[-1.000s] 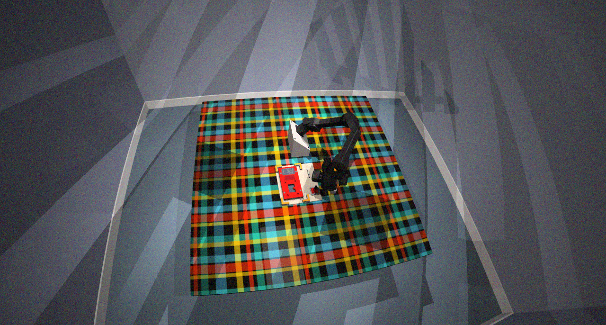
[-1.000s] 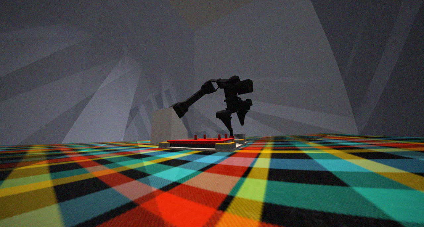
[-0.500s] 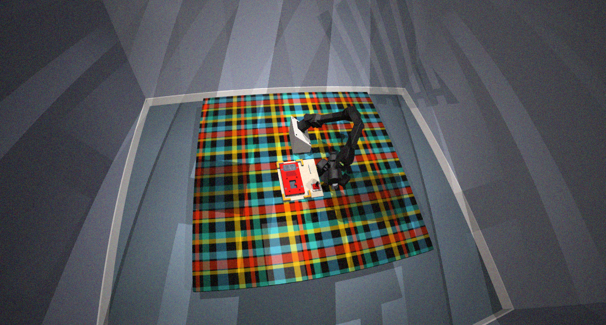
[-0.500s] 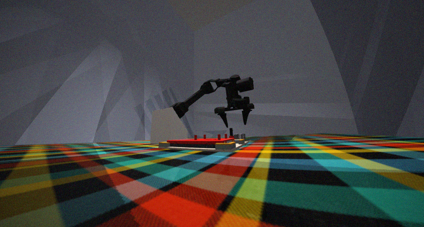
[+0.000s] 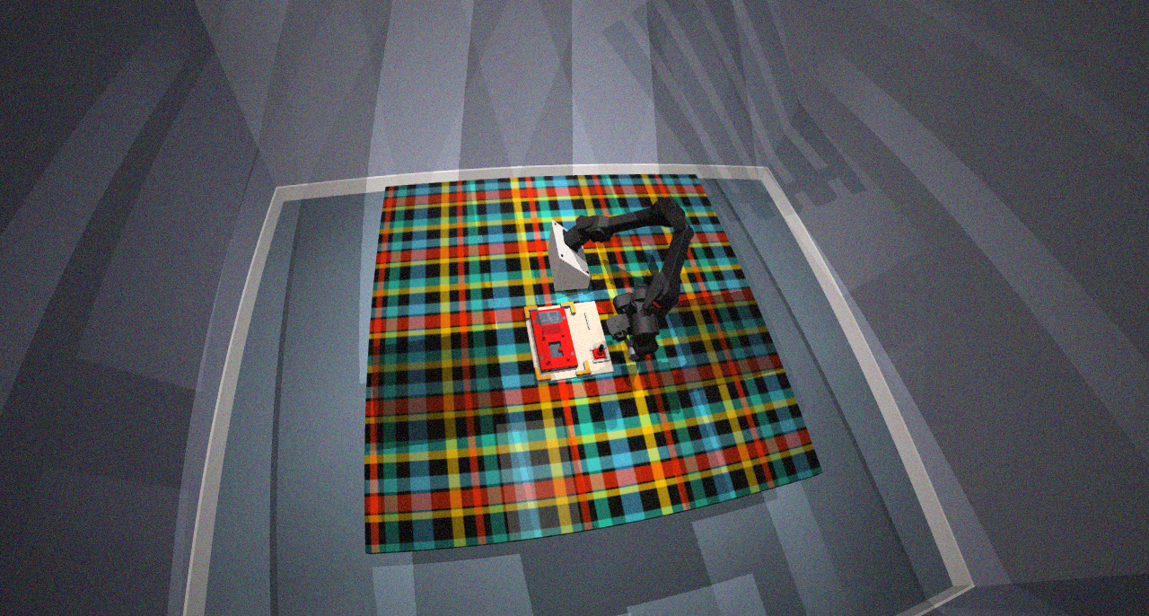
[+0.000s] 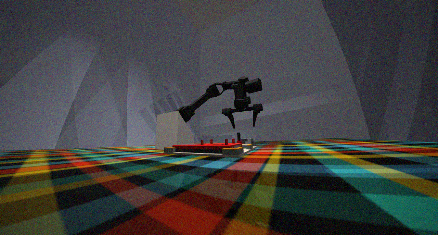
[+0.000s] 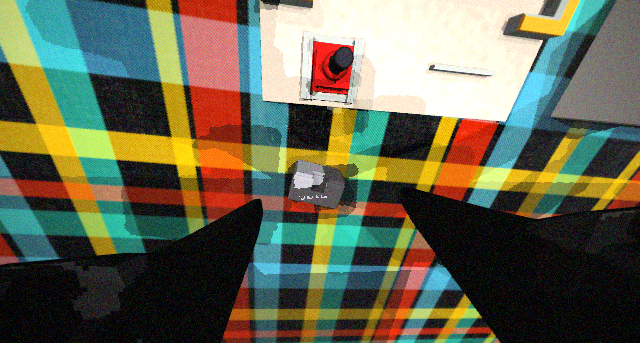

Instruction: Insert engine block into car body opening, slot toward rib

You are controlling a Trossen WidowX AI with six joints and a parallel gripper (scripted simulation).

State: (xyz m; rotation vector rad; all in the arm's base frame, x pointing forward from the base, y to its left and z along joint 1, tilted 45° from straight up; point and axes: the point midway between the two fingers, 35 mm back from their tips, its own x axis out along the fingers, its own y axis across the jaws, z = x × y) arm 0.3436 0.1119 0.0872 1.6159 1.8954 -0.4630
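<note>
My gripper tip is now 2 cm to the right of the engine block and 6 cm above it.
</note>
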